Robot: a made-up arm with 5 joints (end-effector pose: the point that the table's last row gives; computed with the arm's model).
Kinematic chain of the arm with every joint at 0, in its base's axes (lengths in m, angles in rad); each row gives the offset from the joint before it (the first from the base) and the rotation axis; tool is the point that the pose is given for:
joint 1: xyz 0 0 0.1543 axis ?
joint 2: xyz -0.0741 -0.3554 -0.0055 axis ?
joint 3: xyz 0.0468 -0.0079 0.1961 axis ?
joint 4: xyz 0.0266 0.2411 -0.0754 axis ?
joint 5: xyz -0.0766 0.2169 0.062 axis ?
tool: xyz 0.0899 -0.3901 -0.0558
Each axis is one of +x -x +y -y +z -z.
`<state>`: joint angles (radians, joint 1 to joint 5).
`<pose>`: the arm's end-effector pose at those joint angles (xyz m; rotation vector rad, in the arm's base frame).
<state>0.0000 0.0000 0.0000 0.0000 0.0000</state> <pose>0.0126 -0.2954 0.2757 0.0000 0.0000 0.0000</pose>
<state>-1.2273 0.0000 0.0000 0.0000 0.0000</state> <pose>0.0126 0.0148 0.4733 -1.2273 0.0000 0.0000</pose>
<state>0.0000 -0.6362 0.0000 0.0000 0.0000</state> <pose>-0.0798 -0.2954 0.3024 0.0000 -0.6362 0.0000</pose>
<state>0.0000 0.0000 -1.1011 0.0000 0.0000</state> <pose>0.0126 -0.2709 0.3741 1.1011 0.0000 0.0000</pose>
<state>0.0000 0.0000 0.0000 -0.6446 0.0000</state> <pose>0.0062 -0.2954 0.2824 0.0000 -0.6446 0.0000</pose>
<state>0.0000 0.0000 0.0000 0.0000 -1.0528</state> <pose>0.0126 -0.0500 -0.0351 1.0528 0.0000 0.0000</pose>
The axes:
joint 1: +x
joint 2: +y
joint 3: -x
joint 4: +y
joint 5: -x

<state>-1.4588 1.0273 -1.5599 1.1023 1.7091</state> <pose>0.7371 -0.1364 0.6190 -0.7887 1.3680 0.2313</pose>
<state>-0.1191 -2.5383 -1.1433 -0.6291 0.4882</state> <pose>-0.2262 -0.4401 -0.0760 0.9005 -2.7098 0.8350</pose>
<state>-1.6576 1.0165 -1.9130 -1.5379 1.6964</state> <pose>0.2667 0.6930 0.5662 -1.6391 -0.3777 -2.2228</pose>
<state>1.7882 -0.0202 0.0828 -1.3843 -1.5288</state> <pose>0.3254 -0.0600 0.2662 -2.3442 1.9775 0.1771</pose>
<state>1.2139 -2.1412 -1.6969 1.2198 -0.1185</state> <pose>-0.3364 0.0222 -0.1446 0.7238 -1.5351 1.1613</pose>
